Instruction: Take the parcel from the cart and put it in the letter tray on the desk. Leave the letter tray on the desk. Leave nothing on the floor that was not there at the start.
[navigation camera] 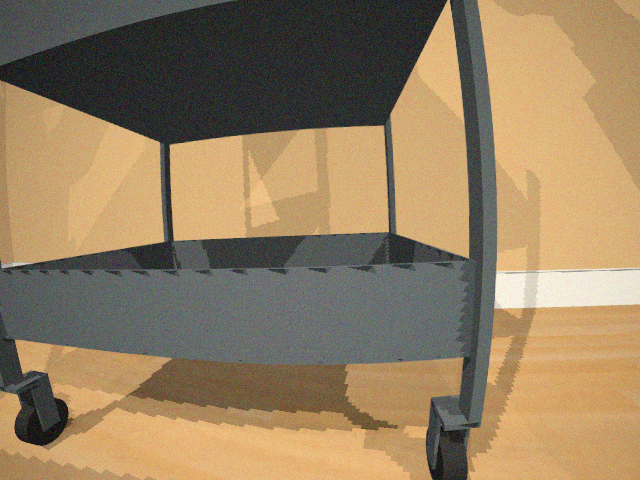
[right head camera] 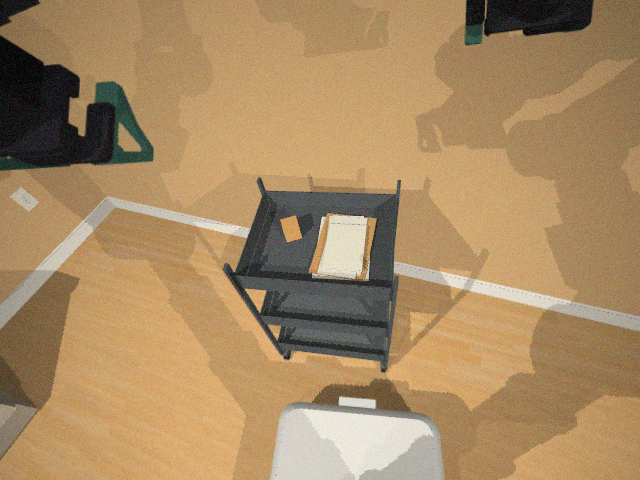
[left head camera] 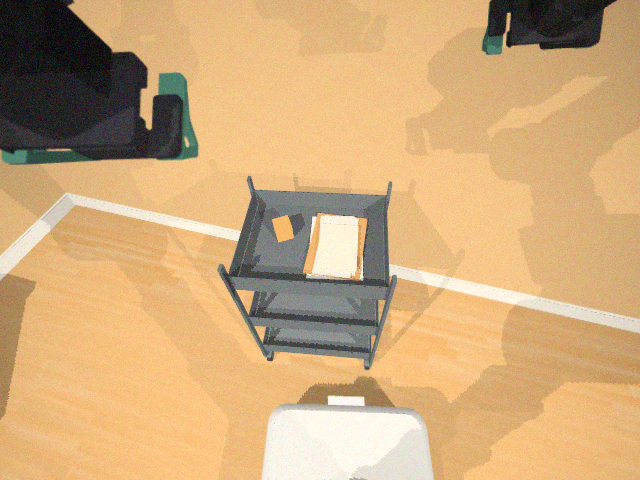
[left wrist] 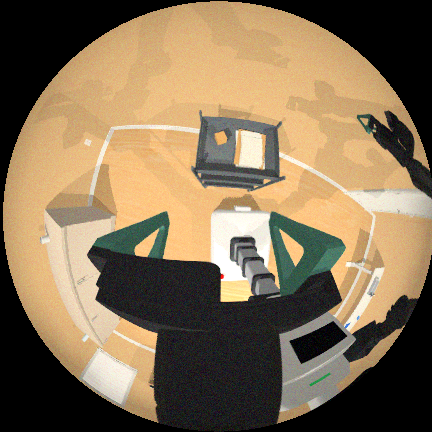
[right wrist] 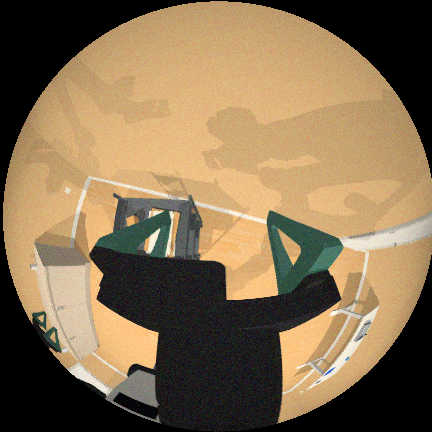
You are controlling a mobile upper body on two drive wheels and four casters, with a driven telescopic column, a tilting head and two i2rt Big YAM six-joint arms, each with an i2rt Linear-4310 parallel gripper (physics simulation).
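Frame: origin at the left arm's base, x right, y up, z back, level; metres.
Seen in the pictures: left gripper, fingertip midpoint: (right head camera: pixel 110 157) (left head camera: pixel 148 152) (left wrist: pixel 218 216); right gripper, fingertip midpoint: (right head camera: pixel 504 31) (left head camera: pixel 514 43) (left wrist: pixel 363 121) (right wrist: pixel 218 215).
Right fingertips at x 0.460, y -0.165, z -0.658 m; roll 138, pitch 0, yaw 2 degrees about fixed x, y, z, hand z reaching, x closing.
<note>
Offsets run from my right fingertips to a thing's middle.
The parcel, a small orange-brown box @(dx -0.439, dy -0.554, dz -0.073 m) (left head camera: pixel 282 228) (right head camera: pixel 291 228) (left wrist: pixel 220 138), lies in the left part of the top tray of the dark grey cart (left head camera: pixel 310 286) (right head camera: pixel 315 283) (left wrist: pixel 202 145) (navigation camera: pixel 232 310). The cart stands in front of my base. My left gripper (left wrist: pixel 218 216) is open and empty, high up and left of the cart in the head views. My right gripper (right wrist: pixel 218 215) is open and empty, high up and to the right; part of it shows at the top right of the head views. I cannot make out the letter tray or identify the desk.
A stack of papers and brown envelopes @(dx -0.267, dy -0.562, dz -0.014 m) (left head camera: pixel 336 245) (right head camera: pixel 343 248) (left wrist: pixel 250 150) lies right of the parcel. My white base (left head camera: pixel 346 444) (right head camera: pixel 356 449) is below the cart. A beige cabinet (left wrist: pixel 85 270) (right wrist: pixel 70 300) stands left in the wrist views. White skirting borders the wall behind the cart.
</note>
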